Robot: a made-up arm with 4 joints.
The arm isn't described. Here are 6 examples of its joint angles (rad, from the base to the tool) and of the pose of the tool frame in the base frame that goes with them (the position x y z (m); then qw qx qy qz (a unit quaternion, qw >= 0)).
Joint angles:
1: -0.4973 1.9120 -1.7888 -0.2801
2: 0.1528 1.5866 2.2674 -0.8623
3: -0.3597 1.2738 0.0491 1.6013
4: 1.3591 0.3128 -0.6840 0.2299
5: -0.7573 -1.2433 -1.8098 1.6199
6: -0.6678 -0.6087 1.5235 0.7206
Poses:
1: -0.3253 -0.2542 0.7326 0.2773 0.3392 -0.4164 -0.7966
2: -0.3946 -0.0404 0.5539 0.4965 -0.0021 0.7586 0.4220
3: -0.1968 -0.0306 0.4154 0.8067 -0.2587 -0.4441 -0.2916
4: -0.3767 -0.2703 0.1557 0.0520 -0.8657 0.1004 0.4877
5: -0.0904 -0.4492 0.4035 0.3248 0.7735 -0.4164 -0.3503
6: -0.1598 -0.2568 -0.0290 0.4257 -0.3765 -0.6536 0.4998
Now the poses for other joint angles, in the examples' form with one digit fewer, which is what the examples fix.
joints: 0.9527 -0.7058 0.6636 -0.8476
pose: -0.298 -0.118 0.274 0.536 0.665 -0.464 0.235
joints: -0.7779 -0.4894 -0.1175 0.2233
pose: -0.353 -0.269 0.290 0.673 0.356 -0.568 0.313
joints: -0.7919 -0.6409 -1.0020 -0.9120
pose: -0.177 -0.533 0.372 0.433 0.705 -0.060 0.559
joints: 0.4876 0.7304 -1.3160 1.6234
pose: -0.228 -0.390 0.301 0.375 0.144 -0.036 -0.915
